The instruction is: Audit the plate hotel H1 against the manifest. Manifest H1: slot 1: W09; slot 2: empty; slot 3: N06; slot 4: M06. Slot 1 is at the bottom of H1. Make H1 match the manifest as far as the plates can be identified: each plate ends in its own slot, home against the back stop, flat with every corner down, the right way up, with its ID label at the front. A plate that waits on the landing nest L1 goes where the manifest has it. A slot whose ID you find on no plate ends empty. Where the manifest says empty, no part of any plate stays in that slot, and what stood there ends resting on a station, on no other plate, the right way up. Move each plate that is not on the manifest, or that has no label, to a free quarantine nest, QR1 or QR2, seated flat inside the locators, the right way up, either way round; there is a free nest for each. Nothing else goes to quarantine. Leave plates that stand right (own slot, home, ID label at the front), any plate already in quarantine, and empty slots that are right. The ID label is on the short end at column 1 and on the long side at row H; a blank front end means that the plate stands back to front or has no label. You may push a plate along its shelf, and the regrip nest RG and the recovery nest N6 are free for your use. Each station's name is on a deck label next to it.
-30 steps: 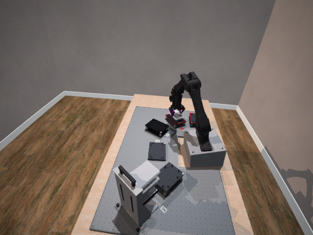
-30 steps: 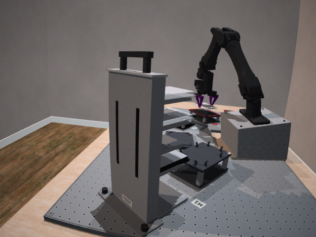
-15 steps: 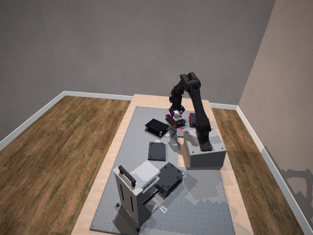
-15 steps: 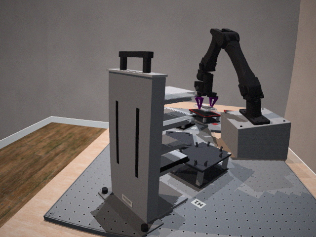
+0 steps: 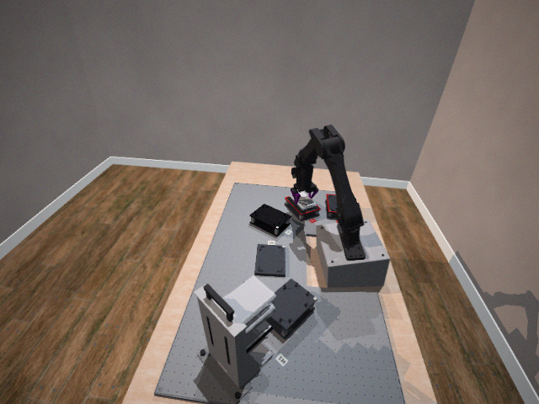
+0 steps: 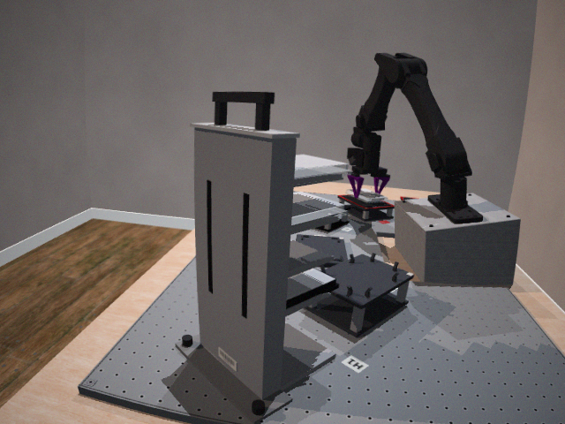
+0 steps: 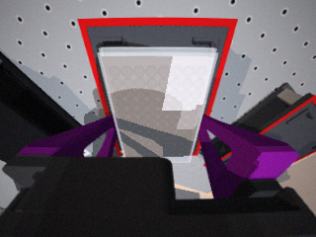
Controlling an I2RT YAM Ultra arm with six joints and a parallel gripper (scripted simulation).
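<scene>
The red-rimmed nest is 20 mm below my hand. The rest, counted from my hand: red-edged nest: 190 mm behind, 10 mm to the right, 20 mm below; then black raised nest: 170 mm ahead, 120 mm to the left, 10 mm below; then dark plate: 230 mm ahead, 740 mm to the left, 40 mm above.
</scene>
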